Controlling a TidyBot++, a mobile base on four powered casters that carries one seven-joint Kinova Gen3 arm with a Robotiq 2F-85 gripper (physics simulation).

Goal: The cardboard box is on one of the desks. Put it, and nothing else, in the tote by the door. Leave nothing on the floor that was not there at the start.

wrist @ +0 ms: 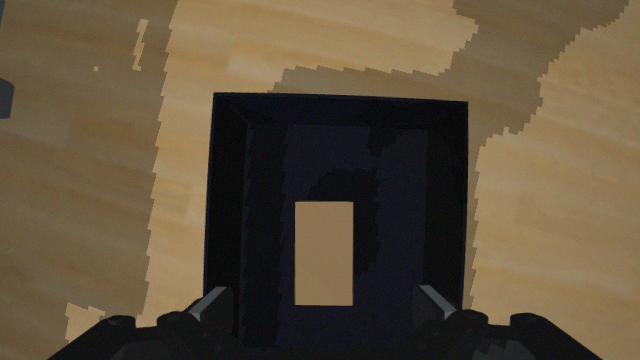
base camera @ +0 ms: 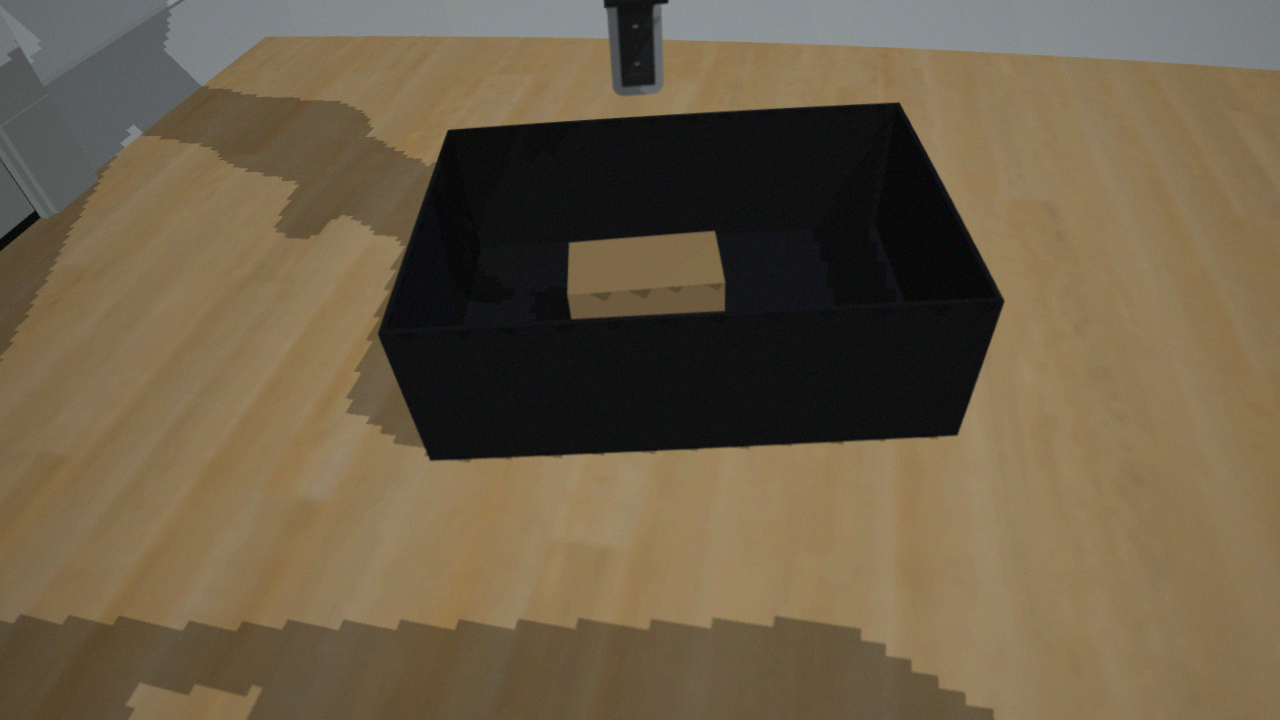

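The tan cardboard box lies inside the black tote, on its bottom, with the tote's walls around it and apart from it. The tote stands on the wooden floor. My gripper is open and empty, high above the tote; in the wrist view its fingers show to the left and right of the box. In the base view one fingertip part shows at the top edge, above the tote's far wall.
The wood floor surrounds the tote and bears jagged shadows. A pale wall runs behind the tote. Grey-white surfaces show at the top left of the base view. A dark rounded part shows at the wrist view's left edge.
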